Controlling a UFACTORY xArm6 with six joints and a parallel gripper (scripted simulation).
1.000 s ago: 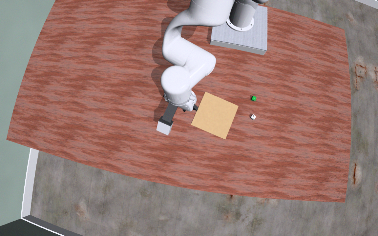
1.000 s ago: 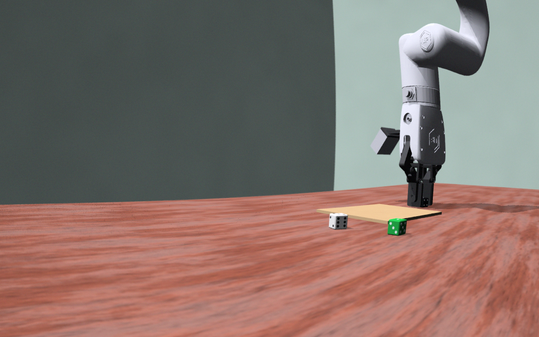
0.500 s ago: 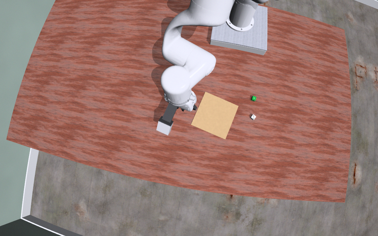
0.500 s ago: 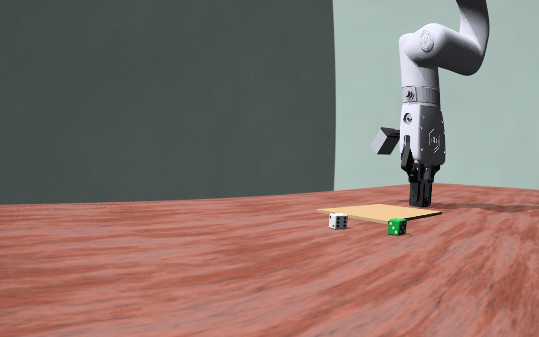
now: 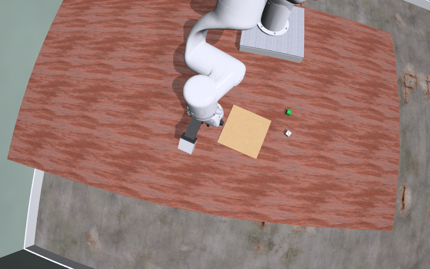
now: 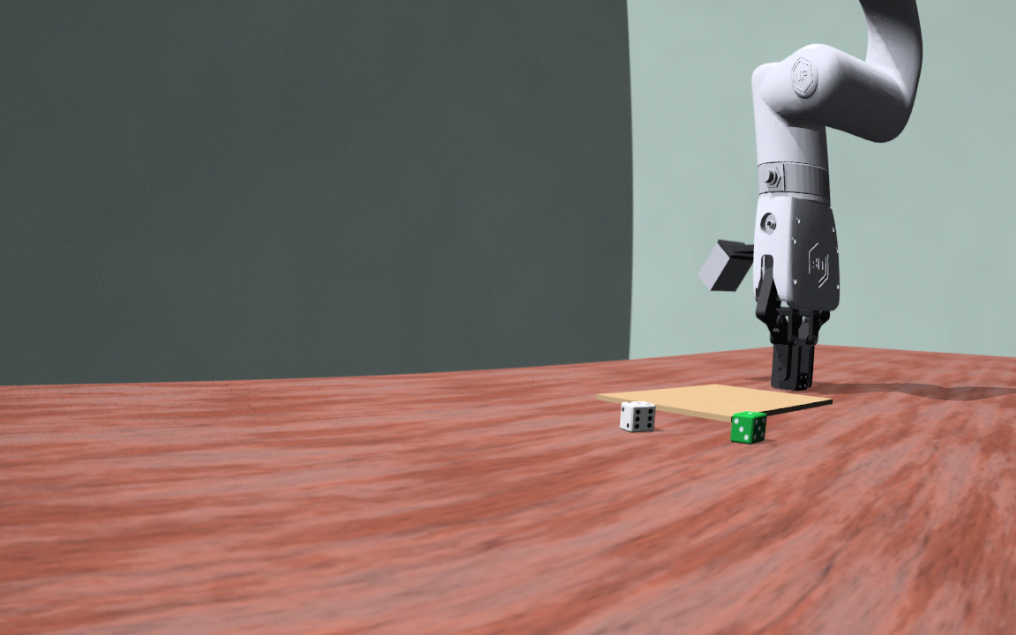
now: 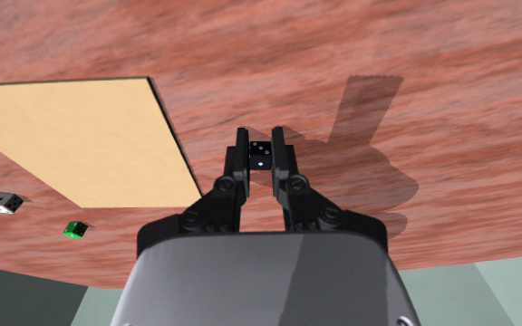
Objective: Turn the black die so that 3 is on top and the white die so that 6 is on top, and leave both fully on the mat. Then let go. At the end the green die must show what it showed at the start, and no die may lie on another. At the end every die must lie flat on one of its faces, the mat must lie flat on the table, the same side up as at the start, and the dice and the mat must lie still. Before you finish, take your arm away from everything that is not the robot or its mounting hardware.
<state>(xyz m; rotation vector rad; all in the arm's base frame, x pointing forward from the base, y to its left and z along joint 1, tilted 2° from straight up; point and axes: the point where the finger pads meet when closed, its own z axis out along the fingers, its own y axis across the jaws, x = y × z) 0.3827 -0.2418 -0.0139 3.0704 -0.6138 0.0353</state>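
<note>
Now: the tan mat 3 cm ahead of my hand, 13 cm to the left of it and 2 cm below it. Also, from my hand: green die: 4 cm behind, 28 cm to the left, 1 cm below; white die: 4 cm ahead, 28 cm to the left, 1 cm below; black die: 1 cm behind, 1 cm below.
</note>
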